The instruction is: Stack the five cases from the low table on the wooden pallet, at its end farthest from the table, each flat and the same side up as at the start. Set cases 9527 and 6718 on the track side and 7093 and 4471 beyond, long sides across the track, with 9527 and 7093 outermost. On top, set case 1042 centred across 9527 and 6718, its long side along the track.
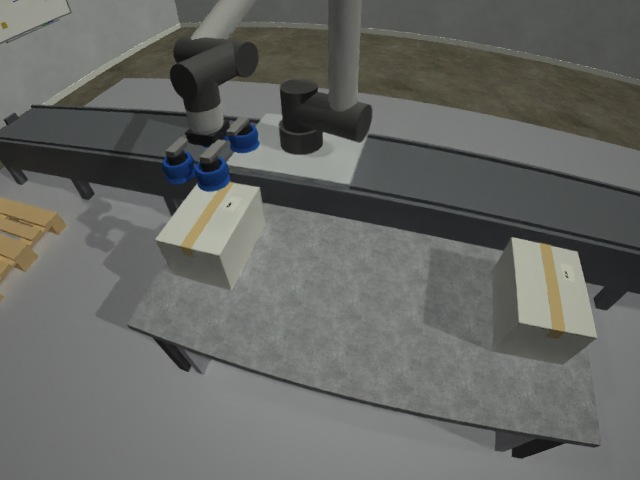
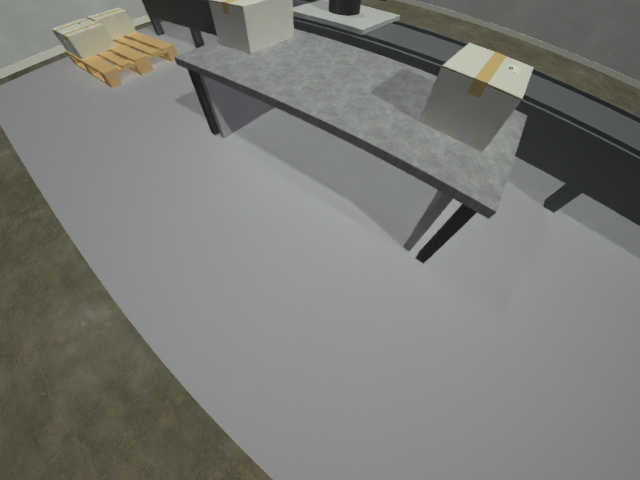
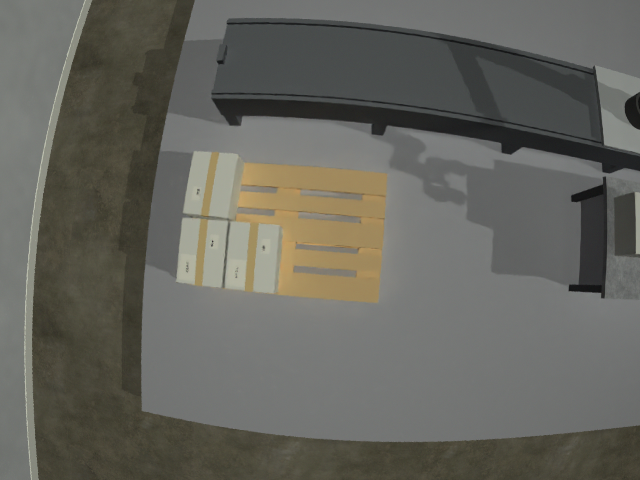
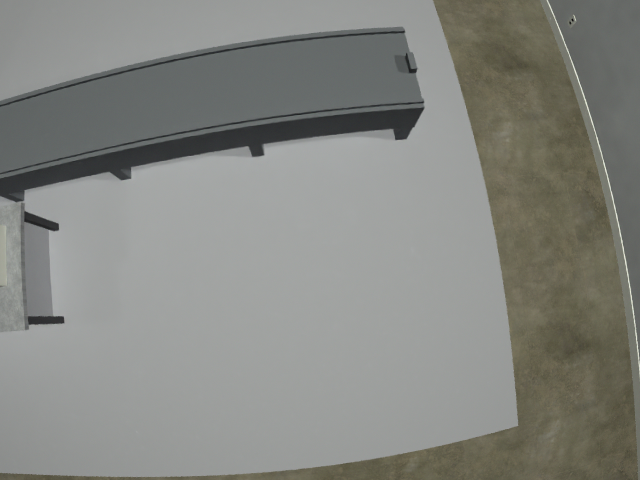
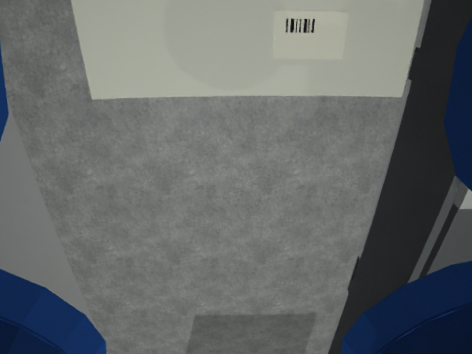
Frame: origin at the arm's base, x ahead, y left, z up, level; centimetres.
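Seen in the pictures: hand, tool point: (image 5: 228,241); arm's base, link origin: (image 1: 301,143) (image 2: 344,11) (image 3: 637,113).
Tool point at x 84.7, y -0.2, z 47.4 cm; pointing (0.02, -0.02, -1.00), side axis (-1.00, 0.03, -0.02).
Observation:
Offsets run from my tool point to a thing's top centre. Level surfaces: height alone.
My gripper (image 1: 210,155) is open, its cups empty, above and just behind the white case @(dx -2.0, dy -10.7, dz -28.9 cm) (image 1: 211,217) (image 2: 258,25) (image 3: 627,222) (image 5: 175,50) at the table's pallet end. Another case @(dx -1.8, dy +121.5, dz -28.9 cm) (image 1: 553,294) (image 2: 480,93) (image 4: 2,255) sits at the table's other end. Both rest flat on the low table @(dz -51.4 cm) (image 1: 336,289) (image 2: 320,77) (image 5: 225,200). On the wooden pallet (image 3: 330,235) (image 1: 15,248) three cases lie flat at the end farthest from the table: one on the track side (image 3: 222,186), an outer one beyond (image 3: 211,258) and an inner one beyond (image 3: 263,263). Case numbers are too small to read.
The floor rail (image 1: 465,186) (image 3: 361,67) (image 4: 258,82) runs behind the table and past the pallet. The arm's white carriage plate (image 1: 330,167) (image 2: 356,19) (image 3: 612,124) stands behind the table's pallet end. The pallet's half nearer the table bears no case.

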